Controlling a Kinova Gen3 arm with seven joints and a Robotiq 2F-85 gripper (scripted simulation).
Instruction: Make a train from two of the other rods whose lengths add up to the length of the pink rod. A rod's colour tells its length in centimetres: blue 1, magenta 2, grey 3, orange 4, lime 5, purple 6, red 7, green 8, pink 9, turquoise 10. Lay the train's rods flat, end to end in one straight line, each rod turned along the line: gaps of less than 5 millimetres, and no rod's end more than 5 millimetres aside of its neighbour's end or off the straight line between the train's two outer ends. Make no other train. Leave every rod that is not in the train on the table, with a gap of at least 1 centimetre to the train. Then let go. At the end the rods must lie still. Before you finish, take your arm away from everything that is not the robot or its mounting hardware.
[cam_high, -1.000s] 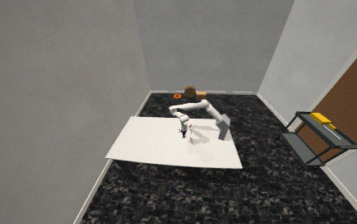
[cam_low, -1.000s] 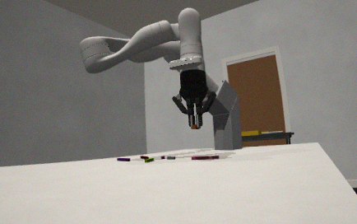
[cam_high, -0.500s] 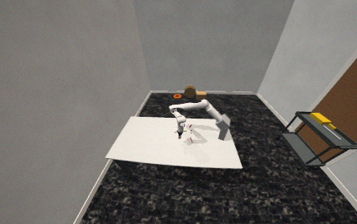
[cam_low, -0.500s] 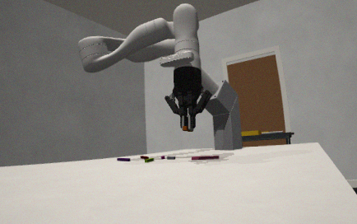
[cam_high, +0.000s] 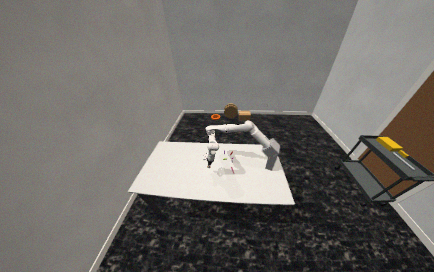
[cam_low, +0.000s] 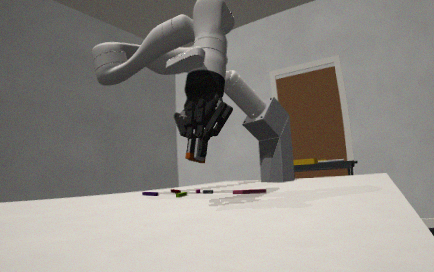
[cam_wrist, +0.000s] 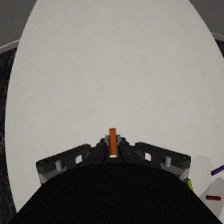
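Now: the grey rod 300 mm behind my hand, 100 mm below it and 50 mm to the right of it. Also, from my hand: pink rod: 250 mm behind, 100 mm below, 70 mm to the left; lime rod: 230 mm behind, 110 mm to the right, 100 mm below; orange rod: 10 mm below.
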